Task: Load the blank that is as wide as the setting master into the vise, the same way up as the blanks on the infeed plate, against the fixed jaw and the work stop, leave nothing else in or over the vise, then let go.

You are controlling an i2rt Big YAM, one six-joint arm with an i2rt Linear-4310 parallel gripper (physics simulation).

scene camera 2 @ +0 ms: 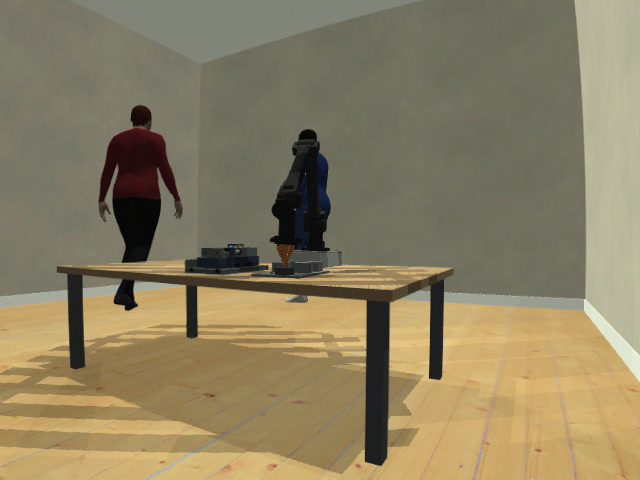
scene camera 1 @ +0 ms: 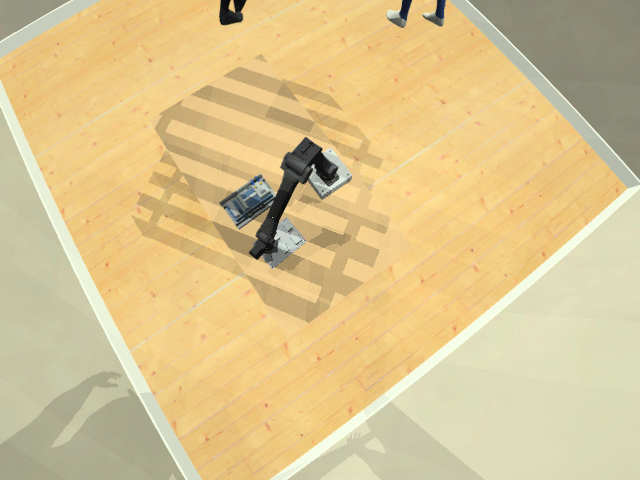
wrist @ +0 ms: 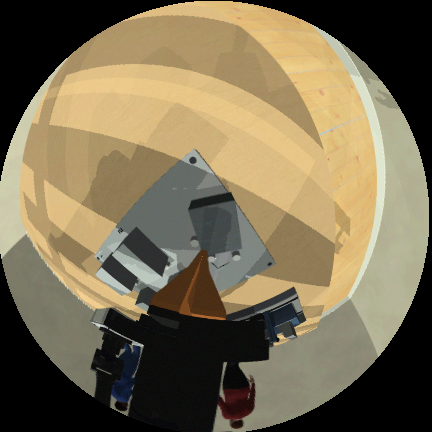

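Note:
My gripper has its orange fingers together, shut with nothing visible between them, tips low over the infeed plate. In the wrist view, a grey blank lies just beyond the fingertips, near small round pins. Two more blanks, one nearer and one at the plate's edge, lie to the left. Another grey part is mostly hidden behind the fingers. The blue and grey vise stands beside the plate. Its jaws, stop and contents are too small to tell apart.
The arm's pale base block stands behind the plate on the wooden table. The arm reaches over the plate, close beside the vise. A person in red and a person in blue are beyond the table.

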